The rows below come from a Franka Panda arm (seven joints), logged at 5 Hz.
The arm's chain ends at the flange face. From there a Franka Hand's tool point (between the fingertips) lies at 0.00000 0.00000 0.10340 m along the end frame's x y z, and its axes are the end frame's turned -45 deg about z.
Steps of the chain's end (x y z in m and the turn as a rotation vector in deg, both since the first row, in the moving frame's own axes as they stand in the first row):
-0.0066 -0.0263 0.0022 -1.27 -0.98 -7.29
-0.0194 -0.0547 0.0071 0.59 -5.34 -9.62
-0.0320 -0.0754 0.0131 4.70 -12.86 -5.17
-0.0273 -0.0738 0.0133 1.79 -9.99 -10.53
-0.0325 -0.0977 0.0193 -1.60 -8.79 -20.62
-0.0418 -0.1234 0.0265 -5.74 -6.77 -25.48
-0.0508 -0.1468 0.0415 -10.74 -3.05 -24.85
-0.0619 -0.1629 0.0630 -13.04 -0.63 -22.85
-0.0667 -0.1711 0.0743 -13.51 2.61 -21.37
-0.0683 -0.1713 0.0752 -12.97 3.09 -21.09
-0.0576 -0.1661 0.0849 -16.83 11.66 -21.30
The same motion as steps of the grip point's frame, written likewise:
0.0111 -0.0227 0.0022 -0.21 -1.59 -7.29
0.0183 -0.0594 0.0066 4.19 -3.36 -9.62
0.0194 -0.0976 0.0102 12.42 -5.77 -5.17
0.0212 -0.0854 0.0117 8.33 -5.80 -10.53
0.0316 -0.0987 0.0181 5.08 -7.35 -20.62
0.0420 -0.1146 0.0253 0.73 -8.85 -25.48
0.0530 -0.1265 0.0396 -5.44 -9.75 -24.85
0.0577 -0.1403 0.0604 -8.78 -9.67 -22.85
0.0641 -0.1457 0.0714 -11.40 -7.71 -21.37
0.0643 -0.1473 0.0724 -11.36 -6.99 -21.09
0.0770 -0.1222 0.0784 -20.15 -3.66 -21.30

